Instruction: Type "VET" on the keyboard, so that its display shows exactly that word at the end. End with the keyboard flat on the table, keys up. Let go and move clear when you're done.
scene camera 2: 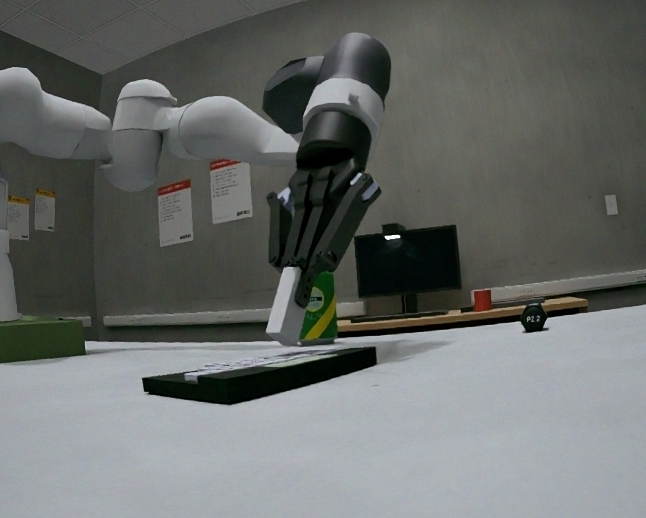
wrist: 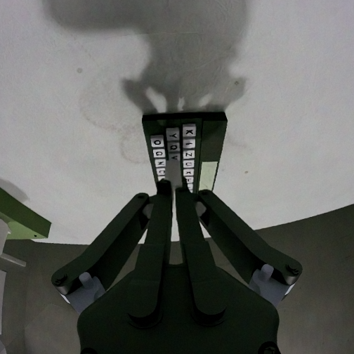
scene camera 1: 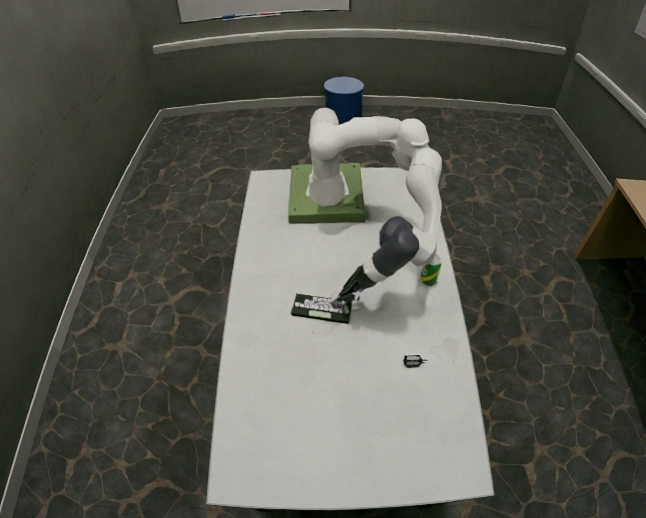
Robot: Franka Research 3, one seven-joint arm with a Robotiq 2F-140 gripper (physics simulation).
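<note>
The black keyboard (scene camera 1: 337,317) (scene camera 2: 301,373) (wrist: 213,134) lies flat on the table with its white letter keys up. Its pale display (scene camera 1: 319,314) (wrist: 208,175) shows no letters that I can read. My gripper (scene camera 1: 339,300) (scene camera 2: 284,337) (wrist: 172,170) is shut and empty, tilted, with its pale fingertips low over the keys. In the wrist view the tips lie over the middle key row, at the V key (wrist: 174,157), below Y and Q. They hide the keys further along that row. I cannot tell whether the tips touch a key.
A green and yellow can (scene camera 1: 429,273) (scene camera 2: 326,323) stands near the table's right edge, behind the gripper in the second scene view. A small black tool marked PZ 2 (scene camera 1: 412,360) (scene camera 2: 533,318) lies on the table (scene camera 1: 345,431). The arm's green base (scene camera 1: 326,216) is at the back.
</note>
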